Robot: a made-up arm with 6 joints.
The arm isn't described. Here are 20 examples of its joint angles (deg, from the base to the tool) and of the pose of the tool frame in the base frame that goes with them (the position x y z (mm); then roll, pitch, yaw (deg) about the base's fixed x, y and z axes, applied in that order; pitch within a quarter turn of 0, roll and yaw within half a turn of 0).
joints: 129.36 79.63 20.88 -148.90 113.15 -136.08
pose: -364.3 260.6 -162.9 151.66 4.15 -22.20
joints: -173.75 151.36 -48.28 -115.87 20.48 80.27
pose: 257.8 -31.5 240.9 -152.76 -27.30 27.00
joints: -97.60 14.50 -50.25 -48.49 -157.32 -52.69
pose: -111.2 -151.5 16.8 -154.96 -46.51 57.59
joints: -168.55 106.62 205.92 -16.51 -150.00 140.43
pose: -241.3 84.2 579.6 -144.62 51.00 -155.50
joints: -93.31 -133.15 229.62 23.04 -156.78 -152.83
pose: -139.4 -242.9 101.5 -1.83 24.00 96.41
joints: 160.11 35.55 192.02 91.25 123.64 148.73
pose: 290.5 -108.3 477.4 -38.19 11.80 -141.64
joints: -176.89 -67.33 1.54 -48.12 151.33 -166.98
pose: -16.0 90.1 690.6 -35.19 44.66 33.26
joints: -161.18 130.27 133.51 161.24 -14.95 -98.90
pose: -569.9 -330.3 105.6 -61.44 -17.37 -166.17
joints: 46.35 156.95 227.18 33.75 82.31 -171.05
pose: 208.7 55.0 410.4 2.91 -23.87 -170.67
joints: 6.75 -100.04 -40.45 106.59 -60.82 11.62
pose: -150.6 21.3 613.3 -47.02 -33.14 -81.07
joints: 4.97 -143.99 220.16 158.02 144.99 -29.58
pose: 274.3 150.4 76.8 2.04 36.15 169.55
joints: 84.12 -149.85 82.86 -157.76 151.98 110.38
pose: -170.8 -429.6 -345.6 131.74 -74.96 40.85
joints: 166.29 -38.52 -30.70 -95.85 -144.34 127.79
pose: -291.1 56.7 342.1 -47.09 2.96 -49.21
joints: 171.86 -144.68 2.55 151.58 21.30 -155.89
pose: 541.5 -198.3 179.3 -165.01 -50.62 -23.95
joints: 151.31 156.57 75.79 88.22 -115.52 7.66
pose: -270.9 153.1 -454.6 -177.49 -24.88 55.19
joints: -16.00 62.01 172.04 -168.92 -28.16 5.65
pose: 138.2 99.2 761.3 -10.73 -42.04 156.99
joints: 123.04 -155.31 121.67 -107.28 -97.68 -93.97
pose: 67.1 -177.3 -492.2 -92.79 -9.70 -163.22
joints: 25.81 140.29 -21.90 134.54 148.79 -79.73
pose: -245.5 -12.8 -224.9 -158.97 -37.42 53.52
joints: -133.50 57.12 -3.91 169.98 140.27 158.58
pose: -219.3 -425.7 -27.7 -163.78 -21.59 39.63
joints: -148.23 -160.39 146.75 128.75 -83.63 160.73
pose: -180.9 -212.2 -333.9 48.71 -16.69 157.76
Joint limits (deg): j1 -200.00..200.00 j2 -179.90..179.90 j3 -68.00..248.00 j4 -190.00..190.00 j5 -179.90..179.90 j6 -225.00..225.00
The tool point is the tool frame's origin. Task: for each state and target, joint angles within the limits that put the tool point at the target. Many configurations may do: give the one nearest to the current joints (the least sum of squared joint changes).
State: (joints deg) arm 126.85 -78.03 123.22 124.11 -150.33 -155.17
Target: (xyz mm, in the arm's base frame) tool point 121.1 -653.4 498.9
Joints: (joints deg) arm 107.91 -58.27 89.18 129.05 -150.33 -155.17
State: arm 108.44 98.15 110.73 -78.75 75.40 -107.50
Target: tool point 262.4 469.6 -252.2
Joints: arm 65.60 111.20 75.64 -70.71 75.40 -107.50
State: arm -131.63 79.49 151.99 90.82 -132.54 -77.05
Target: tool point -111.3 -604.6 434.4
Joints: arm -102.26 105.68 128.60 98.28 -132.54 -77.05
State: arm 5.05 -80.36 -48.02 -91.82 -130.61 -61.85
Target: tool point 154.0 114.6 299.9
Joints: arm 27.93 -92.75 -63.24 -102.37 -130.61 -61.85
